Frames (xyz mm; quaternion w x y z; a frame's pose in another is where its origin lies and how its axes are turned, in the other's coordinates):
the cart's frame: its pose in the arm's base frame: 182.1 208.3 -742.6 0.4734 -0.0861 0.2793 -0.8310
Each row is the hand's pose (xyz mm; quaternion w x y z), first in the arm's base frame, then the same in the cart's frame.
Working: the arm's base frame: its pose in the cart's frame: 181.6 -457.3 621.2 0.4734 0.0861 -0.2793 0.8310

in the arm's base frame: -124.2 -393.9 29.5 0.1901 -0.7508 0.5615 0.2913
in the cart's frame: 573.5 -409.2 745.8 0.0694 -0.8870 -0.4363 0.1345
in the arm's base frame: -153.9 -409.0 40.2 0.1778 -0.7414 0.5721 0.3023
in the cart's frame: 600.8 -431.0 748.4 0.0566 -0.8955 -0.4209 0.1330
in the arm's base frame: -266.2 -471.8 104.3 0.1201 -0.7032 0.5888 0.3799
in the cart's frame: 705.7 -524.1 779.8 0.0338 0.9179 0.3719 -0.1339
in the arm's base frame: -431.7 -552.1 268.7 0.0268 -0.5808 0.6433 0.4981
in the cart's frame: 841.7 -704.2 879.4 0.1715 0.9463 0.2285 -0.1512
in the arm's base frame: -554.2 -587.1 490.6 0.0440 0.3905 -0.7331 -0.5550
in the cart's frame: 909.8 -901.9 1026.8 0.2437 0.9529 0.0130 -0.1802
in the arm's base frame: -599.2 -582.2 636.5 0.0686 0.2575 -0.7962 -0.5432
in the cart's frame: 912.1 -1016.7 1127.6 0.2393 0.9411 -0.1353 -0.1968
